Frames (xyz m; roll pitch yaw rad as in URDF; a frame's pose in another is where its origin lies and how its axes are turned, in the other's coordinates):
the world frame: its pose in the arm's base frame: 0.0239 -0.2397 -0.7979 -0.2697 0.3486 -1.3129
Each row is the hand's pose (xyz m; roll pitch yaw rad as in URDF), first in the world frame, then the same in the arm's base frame.
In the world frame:
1: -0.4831 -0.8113 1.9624 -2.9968 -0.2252 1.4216
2: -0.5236 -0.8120 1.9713 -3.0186 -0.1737 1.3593
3: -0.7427 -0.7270 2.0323 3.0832 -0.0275 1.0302
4: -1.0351 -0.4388 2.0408 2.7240 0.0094 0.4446
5: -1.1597 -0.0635 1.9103 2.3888 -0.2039 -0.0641
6: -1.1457 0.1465 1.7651 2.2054 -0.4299 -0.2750
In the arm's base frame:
1: -0.1588 -0.5629 1.3480 -2.6903 0.0887 0.1351
2: -0.1661 -0.5285 1.3700 -2.7297 0.1558 0.0915
3: -0.1206 -0.3163 1.4789 -3.0229 0.3741 -0.2037
4: 0.0742 0.0435 1.5143 2.6365 0.4385 -0.8404
5: 0.3408 0.3147 1.3446 2.1110 0.1351 -1.3195
6: 0.4854 0.4084 1.1557 1.8616 -0.1410 -1.4414

